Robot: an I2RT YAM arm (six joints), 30 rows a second.
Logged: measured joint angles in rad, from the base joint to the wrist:
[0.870, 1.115, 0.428, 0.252, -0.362, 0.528]
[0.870, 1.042, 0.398, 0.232, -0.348, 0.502]
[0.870, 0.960, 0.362, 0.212, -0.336, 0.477]
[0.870, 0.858, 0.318, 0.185, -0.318, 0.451]
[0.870, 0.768, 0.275, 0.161, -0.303, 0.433]
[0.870, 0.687, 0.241, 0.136, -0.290, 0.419]
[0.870, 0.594, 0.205, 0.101, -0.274, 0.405]
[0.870, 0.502, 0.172, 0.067, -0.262, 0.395]
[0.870, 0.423, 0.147, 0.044, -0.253, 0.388]
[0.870, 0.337, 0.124, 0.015, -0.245, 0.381]
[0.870, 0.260, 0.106, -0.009, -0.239, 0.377]
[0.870, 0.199, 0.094, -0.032, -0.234, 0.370]
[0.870, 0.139, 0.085, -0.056, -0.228, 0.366]
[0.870, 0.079, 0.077, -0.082, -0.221, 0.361]
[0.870, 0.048, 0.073, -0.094, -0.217, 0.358]
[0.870, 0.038, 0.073, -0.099, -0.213, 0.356]
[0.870, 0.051, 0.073, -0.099, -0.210, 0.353]
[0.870, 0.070, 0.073, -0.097, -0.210, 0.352]
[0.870, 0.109, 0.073, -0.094, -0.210, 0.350]
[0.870, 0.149, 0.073, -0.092, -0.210, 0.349]
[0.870, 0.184, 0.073, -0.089, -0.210, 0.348]
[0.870, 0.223, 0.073, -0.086, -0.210, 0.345]
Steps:
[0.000, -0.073, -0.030, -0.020, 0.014, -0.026]
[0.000, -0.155, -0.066, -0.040, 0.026, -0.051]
[0.000, -0.257, -0.110, -0.067, 0.044, -0.077]
[0.000, -0.347, -0.153, -0.091, 0.059, -0.095]
[0.000, -0.428, -0.187, -0.116, 0.072, -0.109]
[0.000, -0.521, -0.223, -0.151, 0.088, -0.123]
[0.000, -0.613, -0.256, -0.185, 0.100, -0.133]
[0.000, -0.692, -0.281, -0.208, 0.109, -0.140]
[0.000, -0.778, -0.304, -0.237, 0.117, -0.147]
[0.000, -0.855, -0.322, -0.261, 0.123, -0.151]
[0.000, -0.916, -0.334, -0.284, 0.128, -0.158]
[0.000, -0.976, -0.343, -0.308, 0.134, -0.162]
[0.000, -1.036, -0.351, -0.334, 0.141, -0.167]
[0.000, -1.067, -0.355, -0.346, 0.145, -0.170]
[0.000, -1.077, -0.355, -0.351, 0.149, -0.172]
[0.000, -1.064, -0.355, -0.351, 0.152, -0.175]
[0.000, -1.045, -0.355, -0.349, 0.152, -0.176]
[0.000, -1.006, -0.355, -0.346, 0.152, -0.178]
[0.000, -0.966, -0.355, -0.344, 0.152, -0.179]
[0.000, -0.931, -0.355, -0.341, 0.152, -0.180]
[0.000, -0.892, -0.355, -0.338, 0.152, -0.183]

